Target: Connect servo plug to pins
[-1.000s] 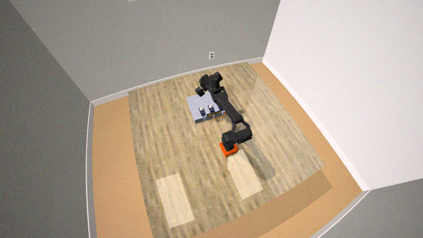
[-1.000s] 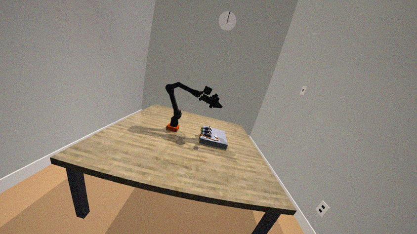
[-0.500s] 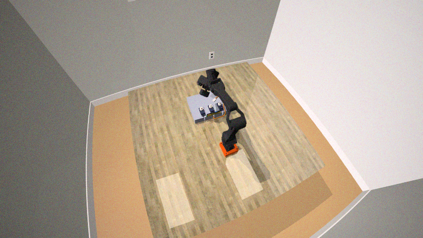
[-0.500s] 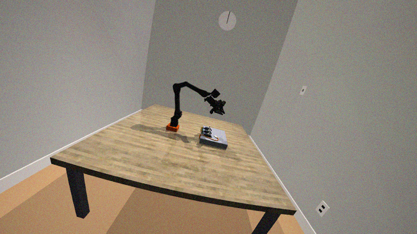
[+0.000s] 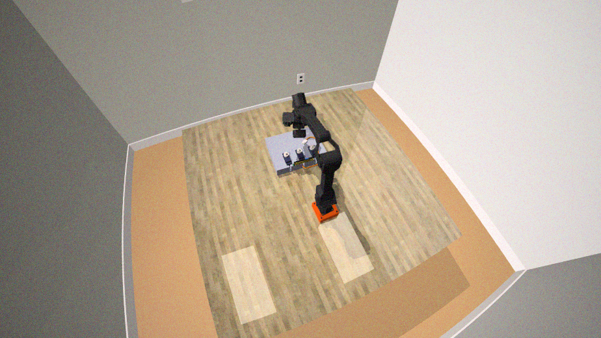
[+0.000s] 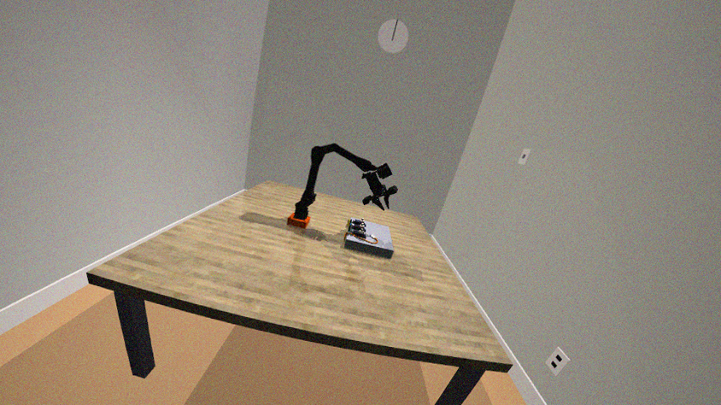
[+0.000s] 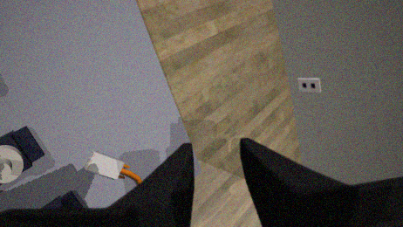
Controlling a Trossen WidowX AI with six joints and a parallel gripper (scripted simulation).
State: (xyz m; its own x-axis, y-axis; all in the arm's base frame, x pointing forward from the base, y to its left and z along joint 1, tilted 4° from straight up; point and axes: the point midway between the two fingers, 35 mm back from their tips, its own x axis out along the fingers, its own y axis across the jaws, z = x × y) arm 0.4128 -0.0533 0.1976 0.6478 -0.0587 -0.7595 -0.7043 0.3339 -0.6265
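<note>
Right now my gripper tip is 160 mm past the blue band, 130 mm above it and 10 mm to the right of it. The rest, counted from my gripper tip: grey holder: 180 mm below, 10 mm to the left; then pale dot: 160 mm behind, 130 mm below; then black header strip: 160 mm behind, 140 mm below, 30 mm to the left.
</note>
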